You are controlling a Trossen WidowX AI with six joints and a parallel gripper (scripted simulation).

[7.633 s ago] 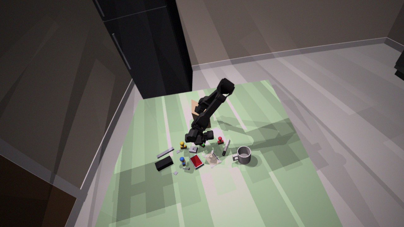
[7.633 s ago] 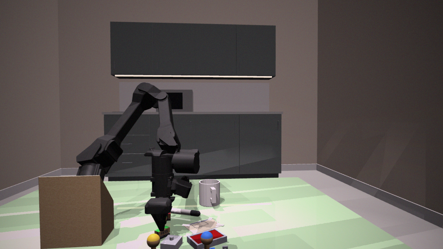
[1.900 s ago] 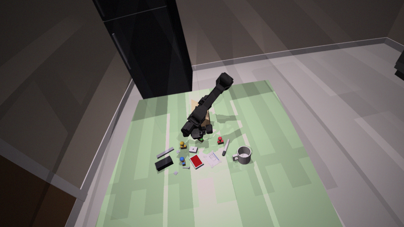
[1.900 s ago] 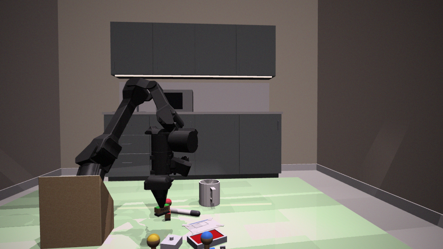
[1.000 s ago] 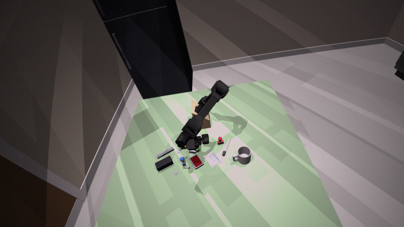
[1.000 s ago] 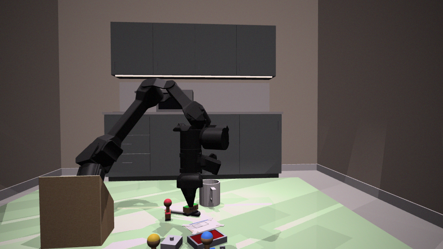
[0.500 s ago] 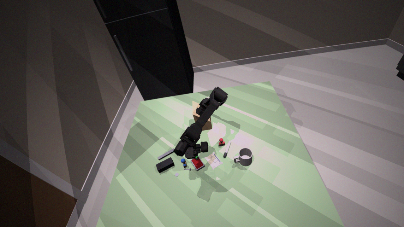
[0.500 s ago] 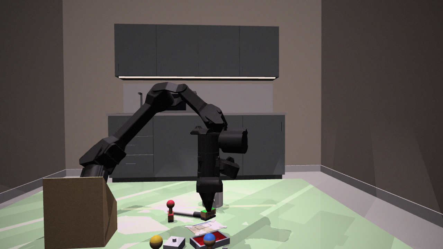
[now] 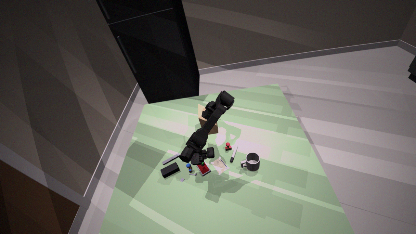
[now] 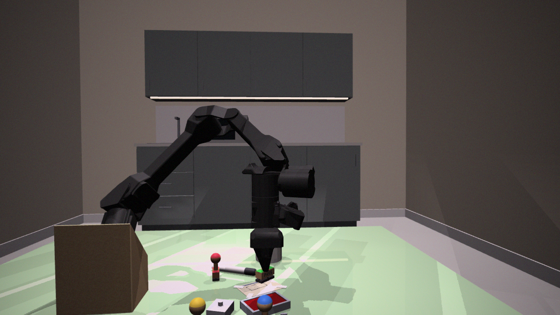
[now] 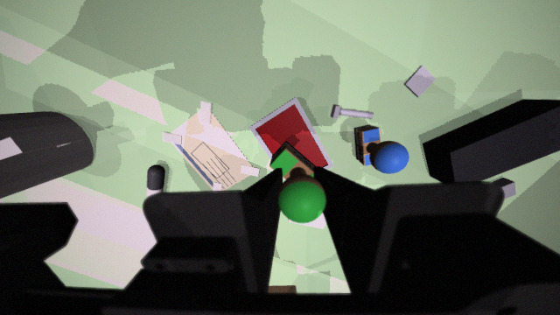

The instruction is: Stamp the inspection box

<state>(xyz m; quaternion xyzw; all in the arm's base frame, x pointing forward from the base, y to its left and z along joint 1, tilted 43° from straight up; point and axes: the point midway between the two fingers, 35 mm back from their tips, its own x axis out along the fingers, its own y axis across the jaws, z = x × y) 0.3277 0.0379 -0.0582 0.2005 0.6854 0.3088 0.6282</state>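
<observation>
My gripper tip is now 80 mm above the red ink pad. Round my gripper tip: blue-knobbed stamp: 10 mm ahead, 80 mm to the right, 60 mm below; bolt: 40 mm ahead, 50 mm to the right, 80 mm below; green-knobbed PASS stamp: right at my gripper tip.
</observation>
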